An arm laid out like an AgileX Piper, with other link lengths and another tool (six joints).
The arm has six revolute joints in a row. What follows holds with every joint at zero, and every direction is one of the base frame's. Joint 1 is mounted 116.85 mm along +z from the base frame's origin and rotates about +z. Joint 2 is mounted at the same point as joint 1 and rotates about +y. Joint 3 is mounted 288.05 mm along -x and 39.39 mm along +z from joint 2 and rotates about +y. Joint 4 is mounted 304.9 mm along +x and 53.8 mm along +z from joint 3 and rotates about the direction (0.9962, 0, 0.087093). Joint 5 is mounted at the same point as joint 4 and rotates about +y. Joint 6 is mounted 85.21 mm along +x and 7.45 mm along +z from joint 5 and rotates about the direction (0.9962, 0, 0.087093). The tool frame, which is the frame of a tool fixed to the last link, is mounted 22.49 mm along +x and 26 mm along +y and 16.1 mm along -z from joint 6; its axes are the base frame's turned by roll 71.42, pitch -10.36 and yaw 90.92 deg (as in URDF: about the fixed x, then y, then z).
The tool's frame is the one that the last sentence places.
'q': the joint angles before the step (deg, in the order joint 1, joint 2, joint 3, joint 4, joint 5, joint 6). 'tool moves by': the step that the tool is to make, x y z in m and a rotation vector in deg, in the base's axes. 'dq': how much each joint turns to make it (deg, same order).
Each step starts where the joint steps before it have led.
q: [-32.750 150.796 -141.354 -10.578 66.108 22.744]
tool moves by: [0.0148 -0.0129 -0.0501 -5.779 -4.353 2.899]
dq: [-0.002 5.247 0.048 -2.857 -12.350 -0.004]
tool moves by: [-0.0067 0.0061 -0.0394 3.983 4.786 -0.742]
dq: [0.055 3.459 0.029 0.901 2.764 0.010]
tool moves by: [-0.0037 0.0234 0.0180 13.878 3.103 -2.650]
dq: [-0.008 0.136 -3.675 10.932 13.591 -1.204]
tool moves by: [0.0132 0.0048 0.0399 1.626 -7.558 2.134]
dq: [0.059 -1.101 -4.412 6.137 0.093 -2.886]
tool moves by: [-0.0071 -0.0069 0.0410 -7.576 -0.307 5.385]
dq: [-0.056 -4.173 -0.011 -4.533 0.035 -5.537]
